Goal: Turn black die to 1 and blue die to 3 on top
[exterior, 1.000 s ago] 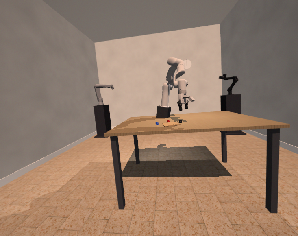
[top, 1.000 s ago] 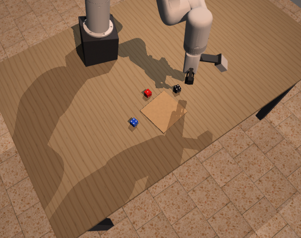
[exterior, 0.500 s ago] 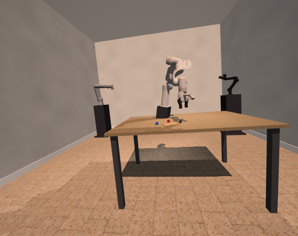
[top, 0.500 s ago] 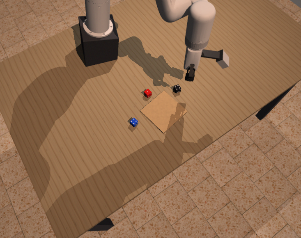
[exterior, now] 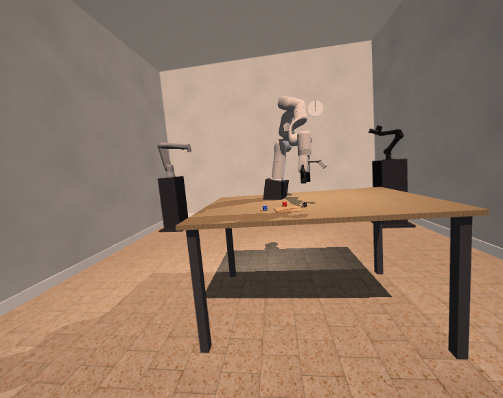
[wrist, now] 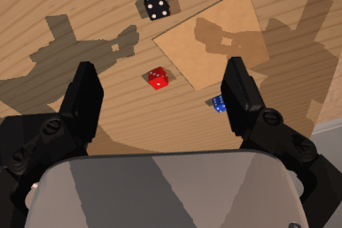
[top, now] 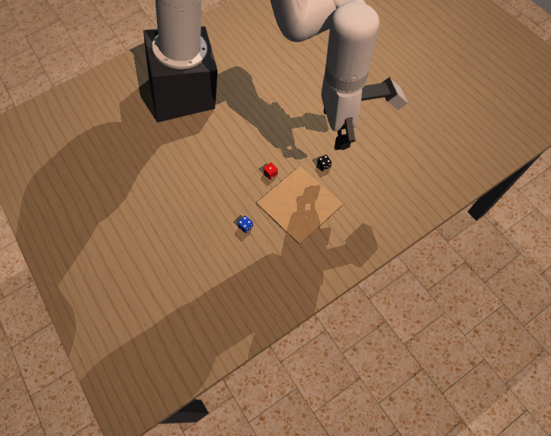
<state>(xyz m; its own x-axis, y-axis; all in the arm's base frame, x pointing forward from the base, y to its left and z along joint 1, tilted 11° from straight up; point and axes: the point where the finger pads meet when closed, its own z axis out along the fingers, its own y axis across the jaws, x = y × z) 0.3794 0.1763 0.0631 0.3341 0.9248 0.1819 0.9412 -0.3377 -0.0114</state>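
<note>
My gripper is now 140 mm above the black die, 10 mm to the left of it and 10 mm past it. The rest, counted from my hand: tan mat: 150 mm below, 120 mm to the right, 50 mm ahead; red die: 140 mm below, 130 mm to the right, 60 mm behind; blue die: 250 mm to the right, 140 mm below, 30 mm ahead.
</note>
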